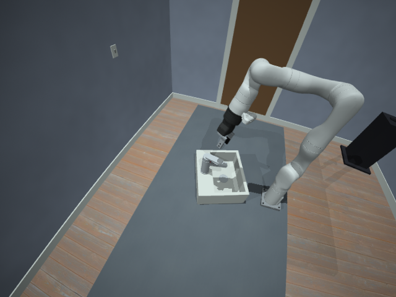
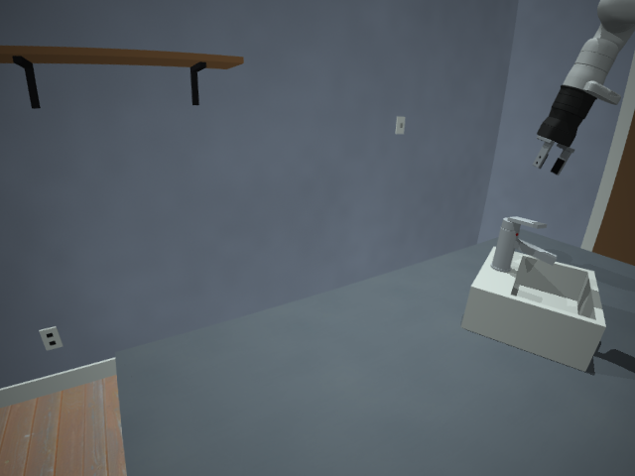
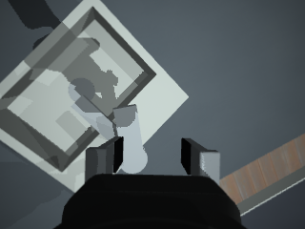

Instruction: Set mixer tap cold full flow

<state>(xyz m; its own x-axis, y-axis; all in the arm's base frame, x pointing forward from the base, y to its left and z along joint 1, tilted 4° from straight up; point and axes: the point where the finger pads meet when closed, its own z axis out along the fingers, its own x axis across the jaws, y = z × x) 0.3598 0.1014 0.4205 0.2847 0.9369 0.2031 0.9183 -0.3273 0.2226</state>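
Right now my hand is 150 mm above the flat lever, 30 mm short of it and 10 mm to the left of it. The rest, counted from my hand: white basin 390 mm below, 70 mm to the right, 30 mm behind; grey mixer tap 200 mm below, 50 mm ahead, 20 mm to the right.
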